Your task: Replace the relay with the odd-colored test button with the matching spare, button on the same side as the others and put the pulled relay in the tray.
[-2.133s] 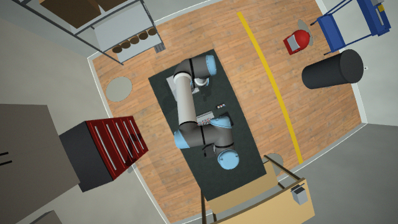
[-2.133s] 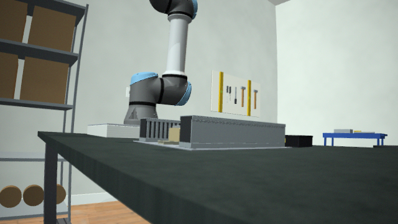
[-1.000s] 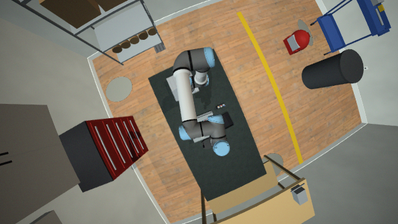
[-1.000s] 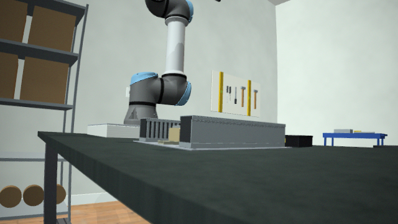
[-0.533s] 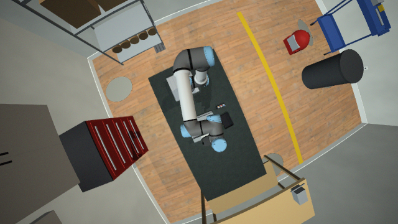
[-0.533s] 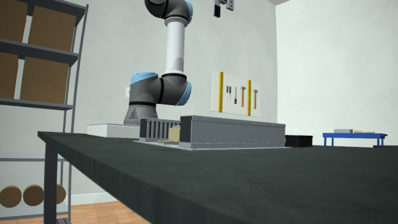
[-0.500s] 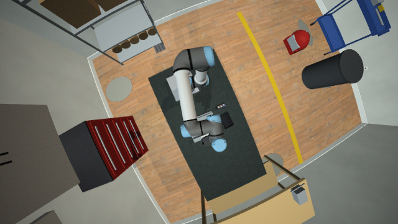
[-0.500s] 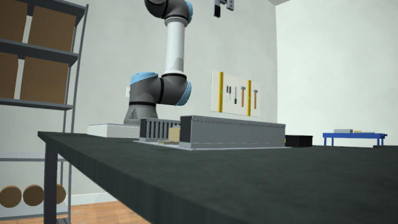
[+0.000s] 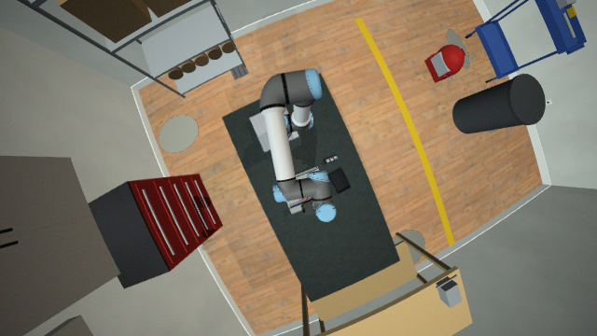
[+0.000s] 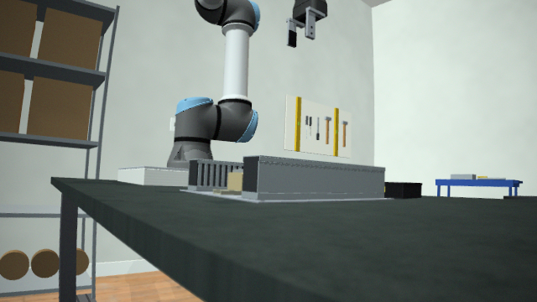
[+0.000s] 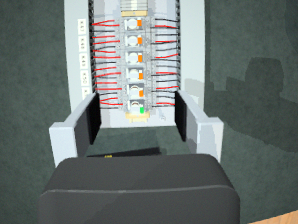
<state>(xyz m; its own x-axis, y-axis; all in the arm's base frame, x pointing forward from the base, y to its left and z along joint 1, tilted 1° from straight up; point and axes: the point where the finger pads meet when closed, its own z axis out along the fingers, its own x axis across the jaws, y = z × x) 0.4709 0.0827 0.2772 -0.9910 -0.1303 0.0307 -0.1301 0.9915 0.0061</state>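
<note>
Right now the white relay is 290 mm below my hand, 80 mm to the left of it and 10 mm behind it. From my hand the other things lie so: tray: 320 mm below, 250 mm to the left; panel: 330 mm below, 30 mm to the right, 10 mm ahead.
</note>
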